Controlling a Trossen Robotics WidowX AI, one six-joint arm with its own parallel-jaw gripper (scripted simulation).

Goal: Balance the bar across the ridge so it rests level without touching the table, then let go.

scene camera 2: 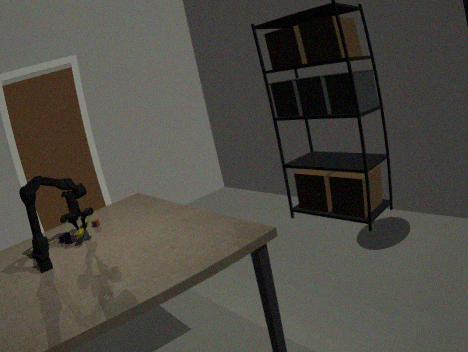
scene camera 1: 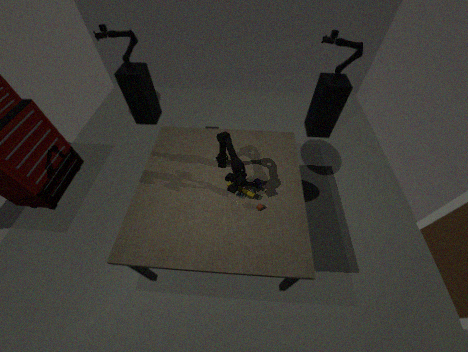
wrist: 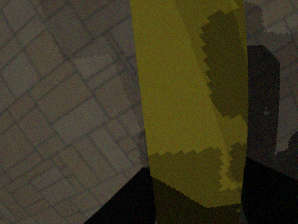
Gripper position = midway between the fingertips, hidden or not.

Observation:
I see my gripper (wrist: 195, 173) and a yellow bar (wrist: 193, 68).

